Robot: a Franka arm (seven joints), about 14 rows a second.
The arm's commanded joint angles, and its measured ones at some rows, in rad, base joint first. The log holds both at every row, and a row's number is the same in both.
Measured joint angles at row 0: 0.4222 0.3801 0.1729 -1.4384 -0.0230 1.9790 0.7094
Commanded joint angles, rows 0 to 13: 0.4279 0.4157 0.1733 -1.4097 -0.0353 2.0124 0.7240; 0.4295 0.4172 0.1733 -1.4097 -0.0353 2.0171 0.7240; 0.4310 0.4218 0.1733 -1.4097 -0.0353 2.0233 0.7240; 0.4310 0.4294 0.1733 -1.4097 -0.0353 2.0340 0.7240; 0.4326 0.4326 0.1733 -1.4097 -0.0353 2.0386 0.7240; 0.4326 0.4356 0.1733 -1.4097 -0.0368 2.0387 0.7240; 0.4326 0.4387 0.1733 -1.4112 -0.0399 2.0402 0.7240; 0.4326 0.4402 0.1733 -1.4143 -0.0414 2.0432 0.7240; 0.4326 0.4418 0.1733 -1.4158 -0.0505 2.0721 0.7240; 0.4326 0.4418 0.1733 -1.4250 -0.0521 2.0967 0.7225; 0.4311 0.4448 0.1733 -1.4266 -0.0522 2.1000 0.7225; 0.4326 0.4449 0.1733 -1.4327 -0.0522 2.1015 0.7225; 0.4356 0.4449 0.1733 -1.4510 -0.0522 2.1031 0.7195; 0.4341 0.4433 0.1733 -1.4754 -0.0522 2.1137 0.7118
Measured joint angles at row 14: 0.4302 0.4401 0.1734 -1.4450 -0.0324 2.0815 0.7095
